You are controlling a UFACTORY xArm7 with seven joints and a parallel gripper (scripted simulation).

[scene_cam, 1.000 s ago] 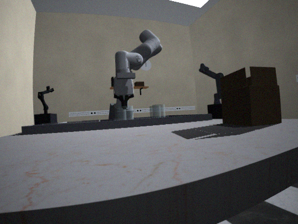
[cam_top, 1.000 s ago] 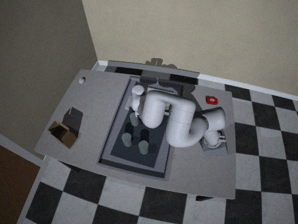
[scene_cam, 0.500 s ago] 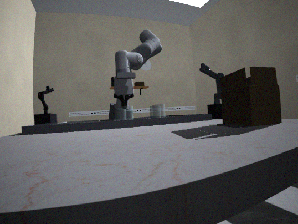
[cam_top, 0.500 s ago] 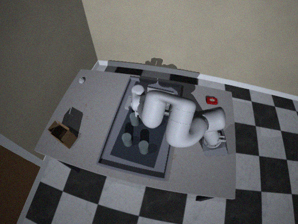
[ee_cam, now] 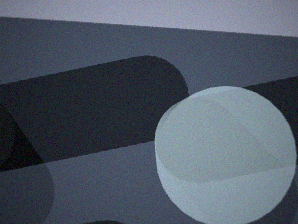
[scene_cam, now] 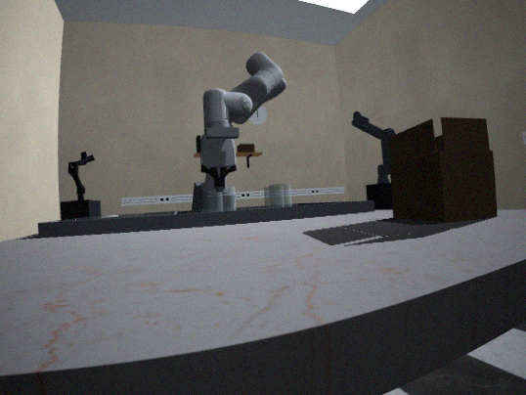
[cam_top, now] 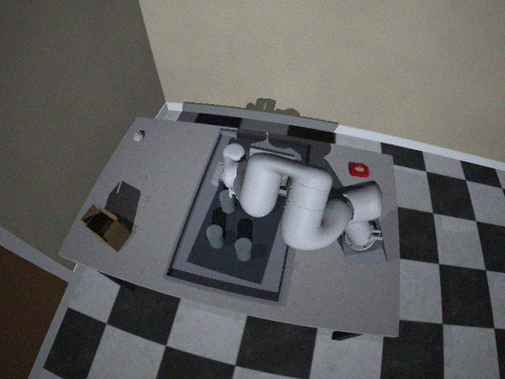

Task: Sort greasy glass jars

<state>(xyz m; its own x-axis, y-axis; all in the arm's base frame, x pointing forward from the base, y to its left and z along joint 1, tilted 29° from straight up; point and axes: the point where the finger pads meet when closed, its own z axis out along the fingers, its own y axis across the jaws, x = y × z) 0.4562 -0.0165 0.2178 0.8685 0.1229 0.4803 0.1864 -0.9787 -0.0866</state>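
My gripper is now 100 mm above the dark drying mat, 80 mm to the right of it and 40 mm past it. Also, from my hand: light grey tray: 230 mm to the right, 90 mm below, 10 mm ahead; red object: 440 mm to the right, 440 mm behind, 90 mm below; cardboard box: 460 mm ahead, 360 mm to the left, 40 mm below.
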